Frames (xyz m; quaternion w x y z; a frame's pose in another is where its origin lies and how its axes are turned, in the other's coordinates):
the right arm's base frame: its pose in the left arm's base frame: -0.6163 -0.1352 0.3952 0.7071 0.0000 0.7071 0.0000
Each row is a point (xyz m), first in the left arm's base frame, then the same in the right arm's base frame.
Working: the left arm's base frame: its pose in the right arm's base frame: 0.3952 0.1352 0.6163 0.7071 0.0000 -0.7071 0.0000

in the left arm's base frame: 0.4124 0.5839 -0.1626
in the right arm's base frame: 0.5578 0.7191 1.0287
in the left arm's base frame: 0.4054 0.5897 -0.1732
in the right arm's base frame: 0.5684 0.7249 1.0217
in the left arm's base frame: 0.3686 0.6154 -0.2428
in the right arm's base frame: 0.6380 0.7506 0.9849
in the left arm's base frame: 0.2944 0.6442 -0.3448
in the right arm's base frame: 0.7400 0.7794 0.9107
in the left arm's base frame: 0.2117 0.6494 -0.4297
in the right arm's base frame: 0.8249 0.7846 0.8280
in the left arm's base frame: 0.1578 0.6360 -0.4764
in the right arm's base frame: 0.8716 0.7712 0.7741
